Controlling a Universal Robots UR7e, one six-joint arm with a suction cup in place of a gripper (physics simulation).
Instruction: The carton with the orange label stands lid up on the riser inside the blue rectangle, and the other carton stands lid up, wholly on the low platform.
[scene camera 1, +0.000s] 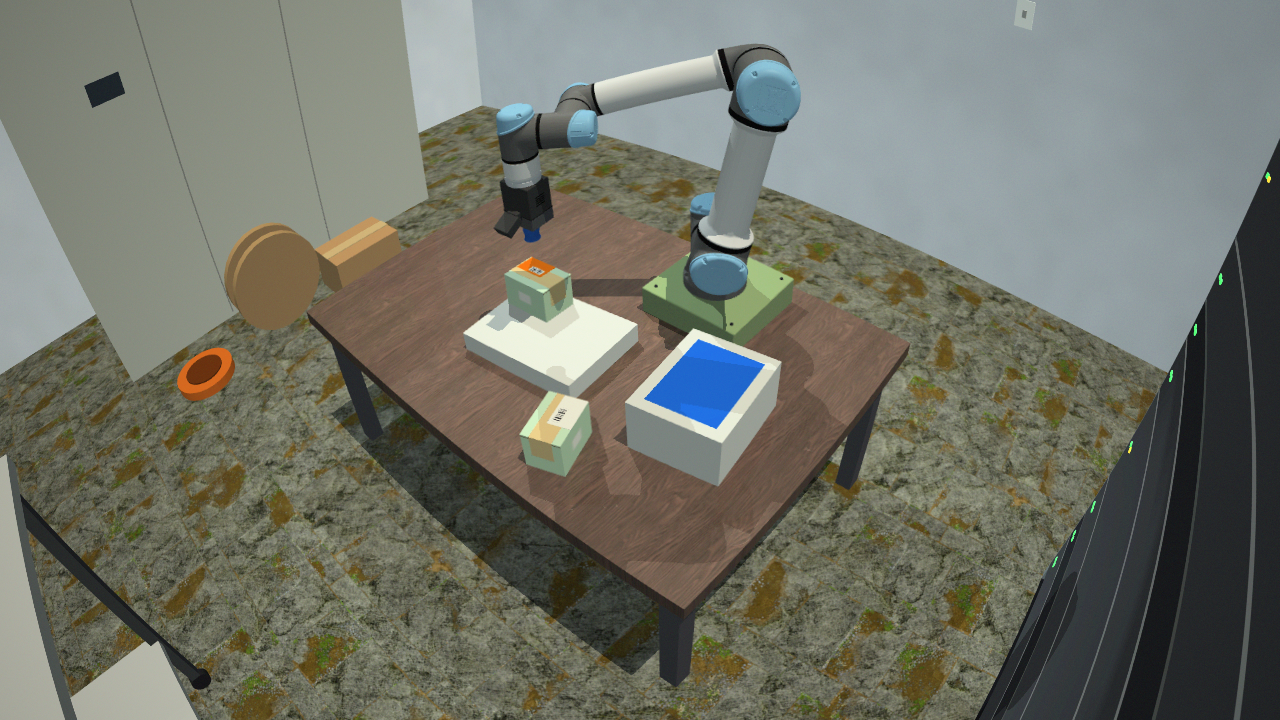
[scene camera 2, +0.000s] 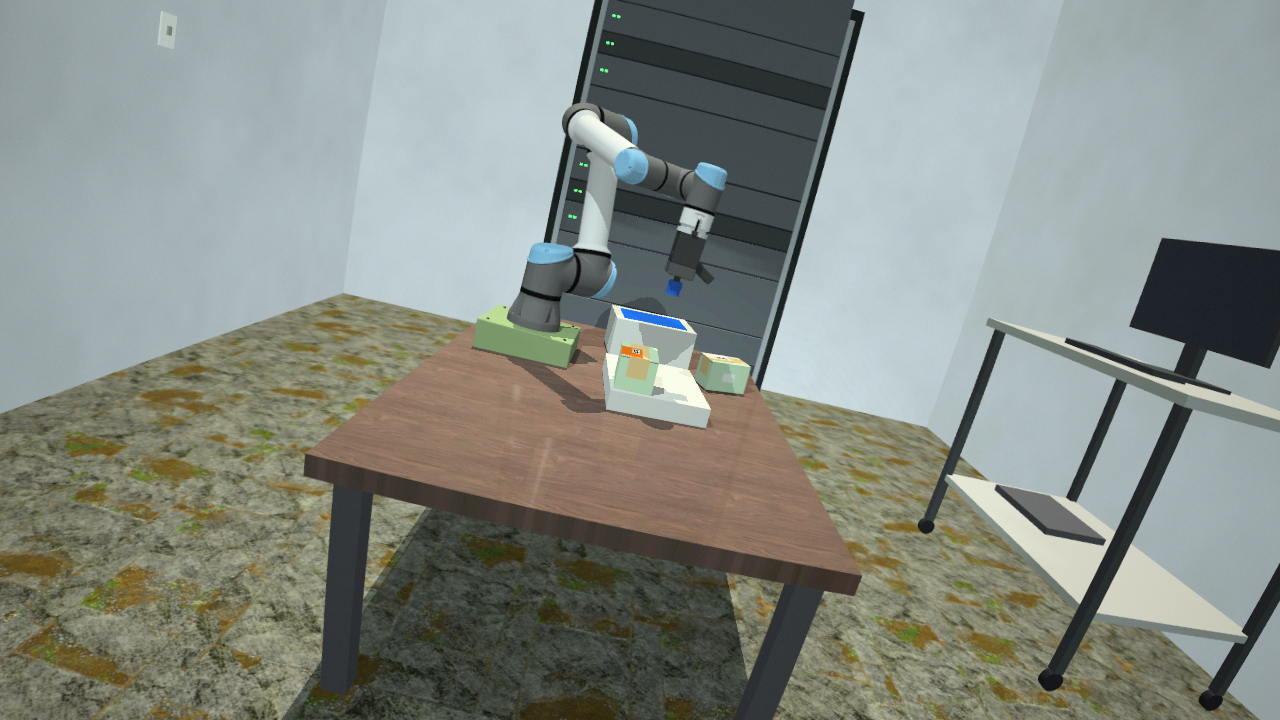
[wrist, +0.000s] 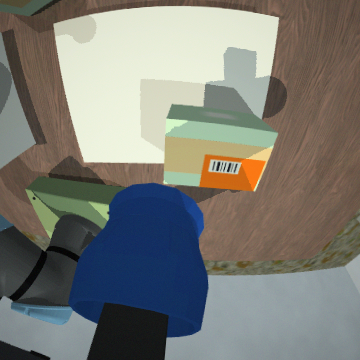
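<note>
The carton with the orange label (scene camera 1: 539, 295) (scene camera 2: 637, 376) (wrist: 215, 145) stands label up on the low white platform (scene camera 1: 586, 344) (scene camera 2: 657, 413) (wrist: 110, 60), near one edge. Whether its base overhangs is hidden. The other carton (scene camera 1: 554, 440) (scene camera 2: 723, 375) stands on the table with its white barcode label up, beside the riser (scene camera 1: 671, 445) (scene camera 2: 675, 344). The blue rectangle (scene camera 1: 707, 380) (scene camera 2: 653, 318) on the riser's top bears no carton. My gripper (scene camera 1: 532, 237) (scene camera 2: 673, 288) (wrist: 155, 195), a blue suction cup, hangs above the orange-labelled carton, apart from it, holding nothing.
The green arm base (scene camera 1: 680, 308) (scene camera 2: 526, 342) stands on the wooden table (scene camera 1: 429, 295) (scene camera 2: 537, 447), behind the platform and riser. The riser is taller than the platform, with a narrow gap between them. A cart (scene camera 2: 1136, 380) and a server rack (scene camera 2: 698, 53) stand off the table.
</note>
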